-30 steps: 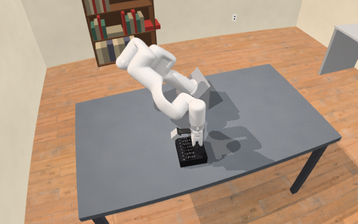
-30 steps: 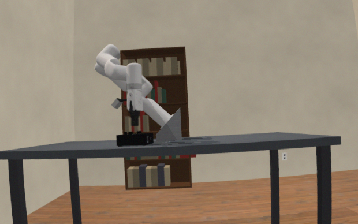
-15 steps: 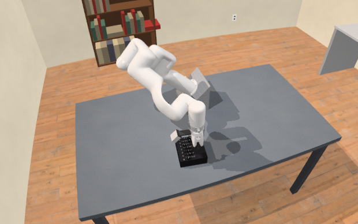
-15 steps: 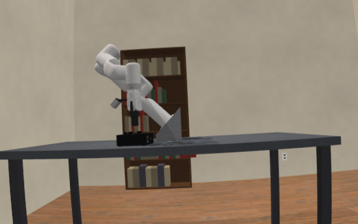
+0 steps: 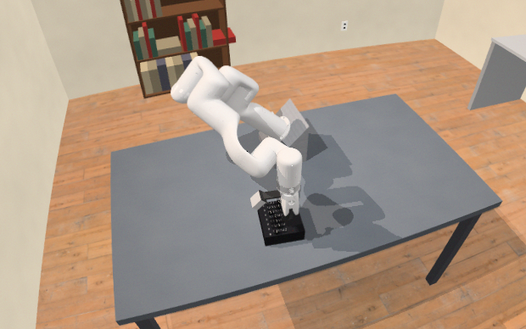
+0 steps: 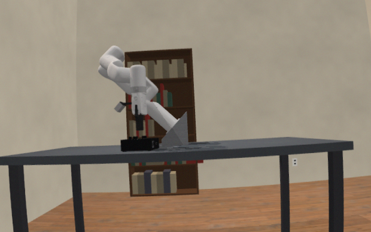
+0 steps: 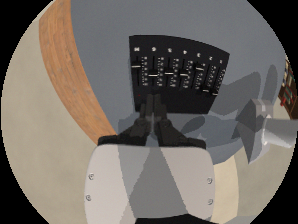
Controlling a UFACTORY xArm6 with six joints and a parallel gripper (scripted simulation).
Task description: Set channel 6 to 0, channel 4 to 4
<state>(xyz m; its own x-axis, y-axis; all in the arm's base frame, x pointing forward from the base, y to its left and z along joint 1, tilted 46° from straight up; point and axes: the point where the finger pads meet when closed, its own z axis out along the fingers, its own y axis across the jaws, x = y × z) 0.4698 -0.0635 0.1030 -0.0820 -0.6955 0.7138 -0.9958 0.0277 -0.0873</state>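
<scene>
Now: the fader 50 mm below my hand, 40 mm behind it and 30 mm to the right of it.
</scene>
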